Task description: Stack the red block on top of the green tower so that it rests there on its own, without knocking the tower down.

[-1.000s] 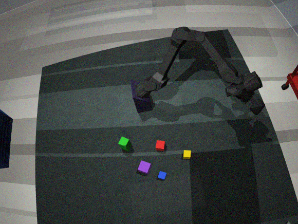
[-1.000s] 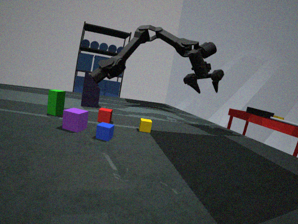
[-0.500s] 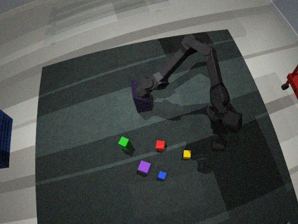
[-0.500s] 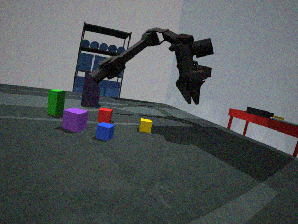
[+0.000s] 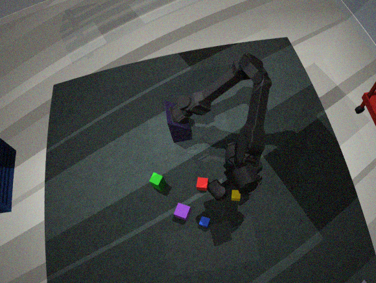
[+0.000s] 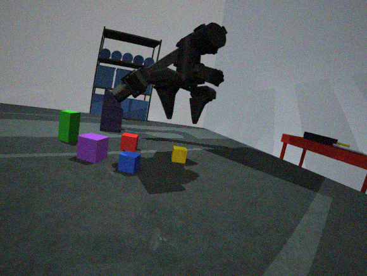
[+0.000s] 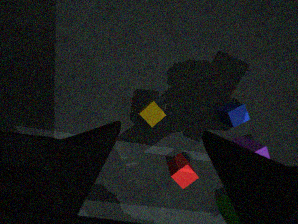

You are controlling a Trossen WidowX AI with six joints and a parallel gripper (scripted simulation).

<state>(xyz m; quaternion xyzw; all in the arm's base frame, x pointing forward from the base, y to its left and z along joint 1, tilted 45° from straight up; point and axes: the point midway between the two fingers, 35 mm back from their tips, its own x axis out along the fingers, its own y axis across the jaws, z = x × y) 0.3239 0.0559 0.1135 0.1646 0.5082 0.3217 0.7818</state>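
Right now my gripper tip is 80 mm past the red block, 100 mm to the left of it and 80 mm above it. From my gripper tip the other things lie so: yellow block 10 mm to the left, 80 mm below; blue block 60 mm ahead, 130 mm to the right, 80 mm below; purple block 10 mm ahead, 200 mm to the right, 70 mm below.
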